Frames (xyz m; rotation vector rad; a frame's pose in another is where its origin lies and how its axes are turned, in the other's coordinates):
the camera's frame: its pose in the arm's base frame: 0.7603 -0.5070 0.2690 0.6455 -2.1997 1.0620
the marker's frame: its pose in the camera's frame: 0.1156 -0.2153 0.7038 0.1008 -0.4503 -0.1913
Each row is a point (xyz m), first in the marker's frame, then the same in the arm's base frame.
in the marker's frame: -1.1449 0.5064 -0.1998
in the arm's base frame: 0.8923 -0.1858 -0.5643
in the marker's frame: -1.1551 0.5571 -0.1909
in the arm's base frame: 0.8593 -0.1650 -0.5994
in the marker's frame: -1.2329 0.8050 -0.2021
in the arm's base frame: 0.7111 -0.0092 -0.7457
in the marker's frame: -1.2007 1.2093 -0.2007
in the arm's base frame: 0.3732 0.1357 -0.9170
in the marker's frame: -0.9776 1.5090 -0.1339
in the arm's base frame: 0.0051 0.0783 -0.9894
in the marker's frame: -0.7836 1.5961 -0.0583
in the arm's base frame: -0.1773 -0.0547 -0.9848
